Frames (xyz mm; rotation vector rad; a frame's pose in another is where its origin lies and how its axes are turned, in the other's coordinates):
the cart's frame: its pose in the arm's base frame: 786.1 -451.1 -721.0 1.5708 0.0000 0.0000
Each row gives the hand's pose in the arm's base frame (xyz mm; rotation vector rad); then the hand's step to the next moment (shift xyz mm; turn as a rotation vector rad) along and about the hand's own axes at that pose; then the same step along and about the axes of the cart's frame.
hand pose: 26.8 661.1 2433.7 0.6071 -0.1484 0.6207
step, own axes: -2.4 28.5 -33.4 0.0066 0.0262 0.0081
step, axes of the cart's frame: -20.2 -14.1 -36.4 -0.0096 0.0214 -0.0156
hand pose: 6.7 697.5 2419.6 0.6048 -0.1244 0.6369
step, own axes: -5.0 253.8 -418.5 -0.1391 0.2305 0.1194
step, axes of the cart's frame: -184.2 -220.5 -396.3 -0.2395 0.1712 -0.0072
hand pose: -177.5 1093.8 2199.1 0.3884 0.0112 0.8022
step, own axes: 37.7 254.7 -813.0 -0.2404 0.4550 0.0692
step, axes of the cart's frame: -277.9 -663.1 -458.7 -0.4749 0.1878 -0.0940
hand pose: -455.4 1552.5 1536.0 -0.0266 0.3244 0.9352
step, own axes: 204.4 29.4 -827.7 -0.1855 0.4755 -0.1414
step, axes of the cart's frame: -128.4 -842.2 -43.9 -0.5163 -0.0258 -0.1152
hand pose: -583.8 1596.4 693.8 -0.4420 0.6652 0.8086
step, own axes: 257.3 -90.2 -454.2 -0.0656 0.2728 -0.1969
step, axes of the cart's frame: 32.5 -492.1 193.5 -0.3184 -0.1257 -0.0183
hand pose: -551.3 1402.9 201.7 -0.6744 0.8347 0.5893
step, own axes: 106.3 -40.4 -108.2 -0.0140 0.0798 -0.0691
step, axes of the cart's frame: 35.3 -127.9 83.9 -0.0957 -0.0467 0.0020
